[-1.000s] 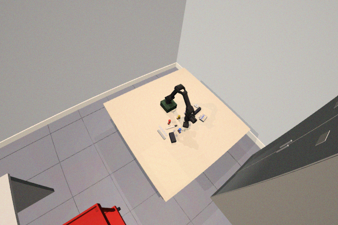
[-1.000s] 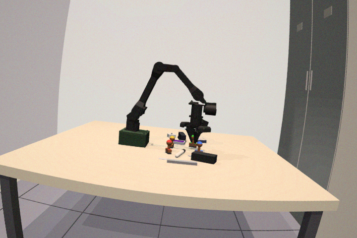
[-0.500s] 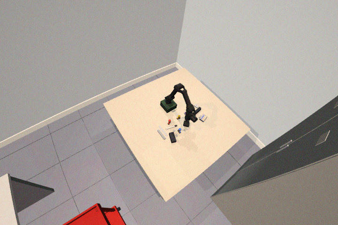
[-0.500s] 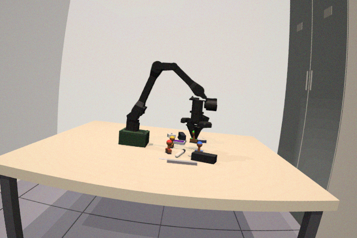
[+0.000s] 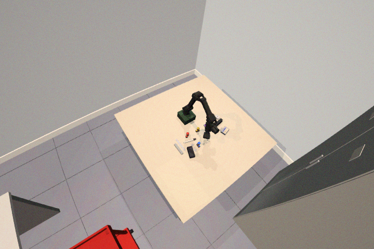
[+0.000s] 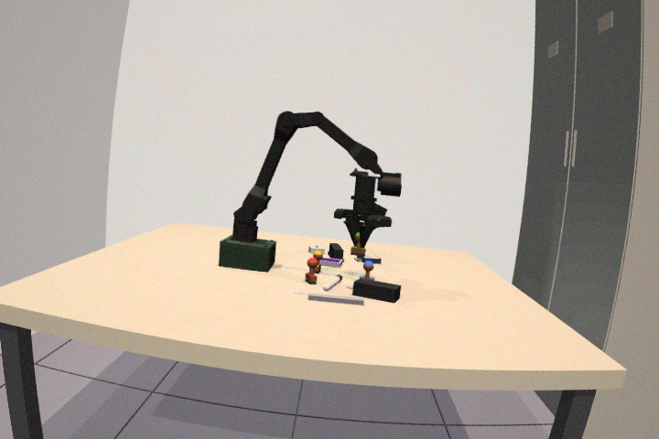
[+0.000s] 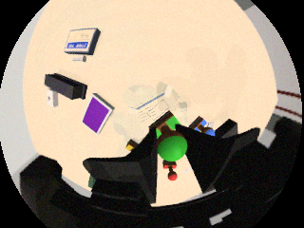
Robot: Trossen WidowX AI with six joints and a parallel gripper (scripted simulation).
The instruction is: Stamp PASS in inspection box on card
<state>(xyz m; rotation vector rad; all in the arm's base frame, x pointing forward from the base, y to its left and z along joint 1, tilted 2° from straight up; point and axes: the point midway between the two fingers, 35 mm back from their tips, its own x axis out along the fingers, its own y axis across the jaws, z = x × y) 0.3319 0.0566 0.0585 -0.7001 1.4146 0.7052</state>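
My gripper tip is now 9 cm above the pale card and 1 cm past it. The rest, counted from my gripper tip: green-knobbed stamp (right at my gripper tip); then yellow-knobbed stamp (11 cm behind, 7 cm below, 2 cm to the right); then blue-knobbed stamp (10 cm to the right, 6 cm below, 4 cm ahead).
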